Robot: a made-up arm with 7 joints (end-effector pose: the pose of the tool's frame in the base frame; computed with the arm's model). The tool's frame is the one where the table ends.
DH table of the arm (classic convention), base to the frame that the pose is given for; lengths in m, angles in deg. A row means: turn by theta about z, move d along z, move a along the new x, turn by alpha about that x. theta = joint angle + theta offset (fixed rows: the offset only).
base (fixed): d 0  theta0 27.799  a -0.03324  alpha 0
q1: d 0.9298  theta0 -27.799  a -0.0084  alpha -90
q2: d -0.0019  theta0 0  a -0.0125  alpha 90
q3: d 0.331  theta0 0  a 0.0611  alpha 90
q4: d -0.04  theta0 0  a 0.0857  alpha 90
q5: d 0.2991  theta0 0  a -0.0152  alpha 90
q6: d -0.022  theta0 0  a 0.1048  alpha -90
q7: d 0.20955  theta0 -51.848  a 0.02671  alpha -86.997
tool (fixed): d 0.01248  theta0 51.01  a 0  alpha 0
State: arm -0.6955 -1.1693 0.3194 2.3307 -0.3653 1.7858 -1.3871
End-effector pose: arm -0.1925 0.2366 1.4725 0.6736 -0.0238 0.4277 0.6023
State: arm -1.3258 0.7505 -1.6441 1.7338 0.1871 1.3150 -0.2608
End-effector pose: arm -0.5113 -0.3611 1.1441 0.7493 0.2634 -0.4177 -0.4412
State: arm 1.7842 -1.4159 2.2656 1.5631 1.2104 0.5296 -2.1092
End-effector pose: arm -0.3126 -0.5495 0.5430 0.6032 0.7476 -0.0860 0.2643
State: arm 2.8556 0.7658 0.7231 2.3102 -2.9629 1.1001 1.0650
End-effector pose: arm -0.7601 -0.0326 1.4279 0.6599 0.1239 0.3795 -0.6365
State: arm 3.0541 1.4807 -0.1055 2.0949 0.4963 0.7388 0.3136
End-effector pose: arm -0.6880 0.0470 0.4788 0.2815 -0.3033 -0.7394 -0.5311
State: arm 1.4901 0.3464 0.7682 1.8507 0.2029 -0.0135 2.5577
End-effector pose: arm -0.3188 0.5570 1.3860 0.1484 0.9575 -0.1199 -0.2162
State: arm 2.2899 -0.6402 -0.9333 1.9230 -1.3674 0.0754 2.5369
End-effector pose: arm 0.3042 0.1303 1.6578 0.3438 -0.6070 0.6727 -0.2468
